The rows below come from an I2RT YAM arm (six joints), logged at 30 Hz.
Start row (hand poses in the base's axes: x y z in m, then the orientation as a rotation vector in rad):
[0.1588, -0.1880, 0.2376, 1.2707, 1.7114, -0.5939]
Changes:
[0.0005, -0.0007, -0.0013, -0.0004, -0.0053, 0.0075]
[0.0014, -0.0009, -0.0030, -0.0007, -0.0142, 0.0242]
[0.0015, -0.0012, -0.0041, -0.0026, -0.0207, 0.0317]
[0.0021, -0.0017, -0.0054, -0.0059, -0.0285, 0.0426]
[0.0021, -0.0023, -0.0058, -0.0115, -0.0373, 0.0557]
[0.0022, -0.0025, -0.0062, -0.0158, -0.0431, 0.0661]
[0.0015, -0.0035, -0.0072, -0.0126, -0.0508, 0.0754]
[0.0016, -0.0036, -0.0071, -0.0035, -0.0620, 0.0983]
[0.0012, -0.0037, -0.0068, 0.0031, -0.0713, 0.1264]
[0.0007, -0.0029, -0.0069, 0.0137, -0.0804, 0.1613]
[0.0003, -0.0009, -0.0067, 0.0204, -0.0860, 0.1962]
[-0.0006, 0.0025, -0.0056, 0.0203, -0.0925, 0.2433]
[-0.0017, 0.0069, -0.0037, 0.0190, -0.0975, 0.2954]
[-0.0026, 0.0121, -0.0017, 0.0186, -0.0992, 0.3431]
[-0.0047, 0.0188, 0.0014, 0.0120, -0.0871, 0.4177]
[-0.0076, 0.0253, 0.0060, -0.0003, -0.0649, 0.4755]
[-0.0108, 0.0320, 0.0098, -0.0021, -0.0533, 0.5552]
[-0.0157, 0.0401, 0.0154, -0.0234, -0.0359, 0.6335]
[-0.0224, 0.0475, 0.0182, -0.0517, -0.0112, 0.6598]
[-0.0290, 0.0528, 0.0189, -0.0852, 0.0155, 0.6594]
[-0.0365, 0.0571, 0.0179, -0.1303, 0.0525, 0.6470]
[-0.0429, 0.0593, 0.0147, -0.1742, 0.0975, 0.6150]
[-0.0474, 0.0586, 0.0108, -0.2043, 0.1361, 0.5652]
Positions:
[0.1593, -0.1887, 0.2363, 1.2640, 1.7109, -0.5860]
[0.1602, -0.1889, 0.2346, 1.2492, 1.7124, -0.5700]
[0.1603, -0.1892, 0.2335, 1.2416, 1.7101, -0.5624]
[0.1609, -0.1897, 0.2322, 1.2300, 1.7078, -0.5530]
[0.1609, -0.1903, 0.2318, 1.2148, 1.7046, -0.5434]
[0.1610, -0.1905, 0.2314, 1.2028, 1.7031, -0.5365]
[0.1603, -0.1915, 0.2304, 1.1972, 1.7031, -0.5231]
[0.1604, -0.1916, 0.2305, 1.1832, 1.7099, -0.4947]
[0.1600, -0.1917, 0.2308, 1.1624, 1.7194, -0.4665]
[0.1595, -0.1909, 0.2307, 1.1378, 1.7338, -0.4314]
[0.1591, -0.1889, 0.2309, 1.1100, 1.7488, -0.4018]
[0.1582, -0.1855, 0.2320, 1.0660, 1.7647, -0.3698]
[0.1571, -0.1811, 0.2339, 1.0162, 1.7826, -0.3369]
[0.1562, -0.1759, 0.2359, 0.9705, 1.8008, -0.3080]
[0.1541, -0.1692, 0.2390, 0.8929, 1.8370, -0.2773]
[0.1512, -0.1627, 0.2436, 0.8258, 1.8706, -0.2674]
[0.1480, -0.1560, 0.2474, 0.7447, 1.9064, -0.2287]
[0.1431, -0.1479, 0.2530, 0.6514, 1.9342, -0.2096]
[0.1364, -0.1405, 0.2558, 0.6036, 1.9477, -0.2318]
[0.1298, -0.1352, 0.2565, 0.5784, 1.9519, -0.2753]
[0.1223, -0.1309, 0.2555, 0.5553, 1.9541, -0.3416]
[0.1159, -0.1287, 0.2523, 0.5496, 1.9563, -0.4241]
[0.1114, -0.1294, 0.2484, 0.5706, 1.9541, -0.5033]

